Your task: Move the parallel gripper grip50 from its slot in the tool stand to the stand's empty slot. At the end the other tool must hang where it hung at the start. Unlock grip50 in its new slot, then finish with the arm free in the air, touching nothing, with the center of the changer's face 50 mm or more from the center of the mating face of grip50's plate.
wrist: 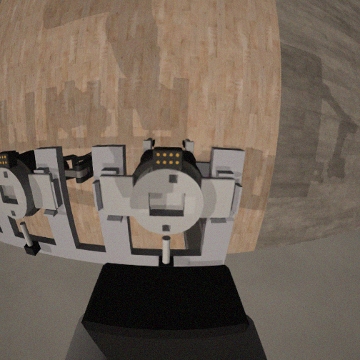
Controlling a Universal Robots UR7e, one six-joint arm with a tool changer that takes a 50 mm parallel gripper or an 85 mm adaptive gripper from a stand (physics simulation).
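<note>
The parallel gripper grip50 (168, 144) hangs in the right-hand slot of the grey tool stand (227, 240). Its round light plate (145, 210) faces the camera, uncovered, with a square recess and a black block of gold contacts above. Its side wings rest on the stand's two arms. Its two small fingertips show beyond the plate, apart, with nothing seen between them. The black end of the arm (165, 297) is at the bottom, visibly apart from the plate. The other tool (21, 175), with black linked fingers, hangs at the left edge, partly cut off. An empty slot cannot be made out.
A light pin (166, 250) stands at the stand's front bar below grip50, and a similar pin (26, 234) below the other tool. The wooden table top (210, 75) lies beyond the stand, with its right edge near the stand. Grey floor (320, 210) shows at the right.
</note>
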